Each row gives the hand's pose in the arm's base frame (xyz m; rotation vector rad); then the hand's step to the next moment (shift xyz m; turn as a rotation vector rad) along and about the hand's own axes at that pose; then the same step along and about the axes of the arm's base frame.
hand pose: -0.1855 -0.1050 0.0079 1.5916 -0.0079 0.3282
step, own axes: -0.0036 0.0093 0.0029 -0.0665 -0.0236 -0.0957
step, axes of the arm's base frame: -0.0048 -0.0041 0.0083 -0.0783 0.0819 -0.0362
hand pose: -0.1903 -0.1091 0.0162 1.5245 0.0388 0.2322
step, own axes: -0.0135 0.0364 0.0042 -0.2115 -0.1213 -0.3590
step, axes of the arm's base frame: -0.0171 -0.0054 0.0347 -0.2523 0.3129 -0.1636
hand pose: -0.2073 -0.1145 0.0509 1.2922 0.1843 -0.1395
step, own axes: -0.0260 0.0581 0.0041 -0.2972 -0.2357 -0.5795
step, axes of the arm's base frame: -0.0132 0.0117 0.0613 -0.3723 0.4943 -0.3110
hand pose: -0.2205 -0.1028 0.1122 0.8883 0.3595 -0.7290
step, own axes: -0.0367 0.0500 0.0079 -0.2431 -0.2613 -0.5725
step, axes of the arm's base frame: 0.0093 0.0300 0.0541 -0.3522 0.4551 -0.3521
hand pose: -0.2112 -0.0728 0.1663 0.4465 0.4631 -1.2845
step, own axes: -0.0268 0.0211 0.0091 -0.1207 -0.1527 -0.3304
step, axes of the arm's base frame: 0.0154 0.0211 0.0238 -0.2008 0.2466 -0.2143
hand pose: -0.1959 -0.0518 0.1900 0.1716 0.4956 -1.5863
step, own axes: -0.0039 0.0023 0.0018 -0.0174 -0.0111 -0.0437
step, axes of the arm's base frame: 0.0029 0.0028 0.0027 -0.0175 0.0339 -0.0297
